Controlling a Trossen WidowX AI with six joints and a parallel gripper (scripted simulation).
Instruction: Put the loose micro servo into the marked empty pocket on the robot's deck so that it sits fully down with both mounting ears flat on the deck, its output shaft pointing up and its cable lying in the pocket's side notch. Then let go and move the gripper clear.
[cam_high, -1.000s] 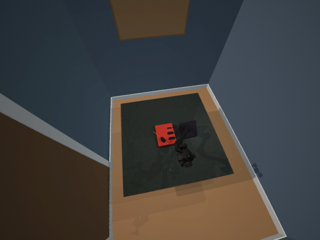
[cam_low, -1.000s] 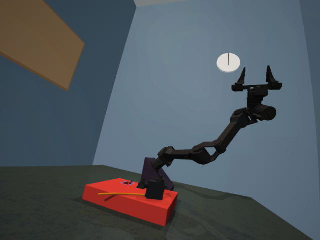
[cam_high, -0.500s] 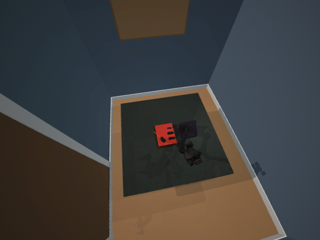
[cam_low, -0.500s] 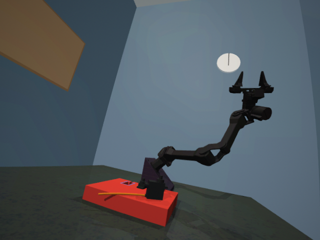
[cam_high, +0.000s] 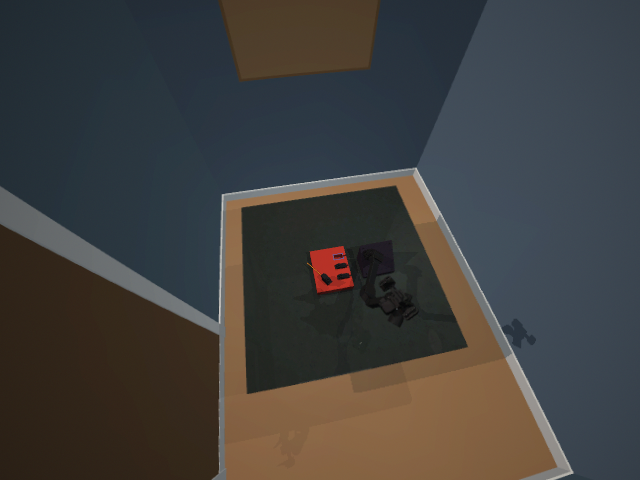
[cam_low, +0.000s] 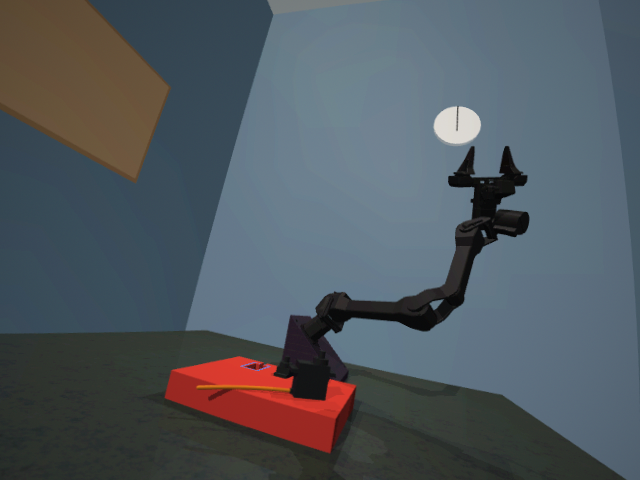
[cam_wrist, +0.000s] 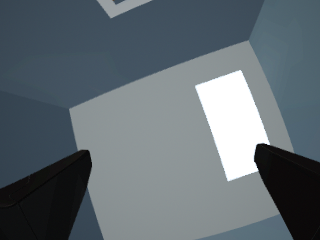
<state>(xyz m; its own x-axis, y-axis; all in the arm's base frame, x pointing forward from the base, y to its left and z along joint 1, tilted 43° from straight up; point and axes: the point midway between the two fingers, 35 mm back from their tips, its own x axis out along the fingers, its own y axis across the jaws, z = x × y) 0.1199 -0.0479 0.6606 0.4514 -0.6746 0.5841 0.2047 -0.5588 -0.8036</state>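
The deck lies 64 cm below my gripper tip, 41 cm to the right of it and 14 cm ahead of it.
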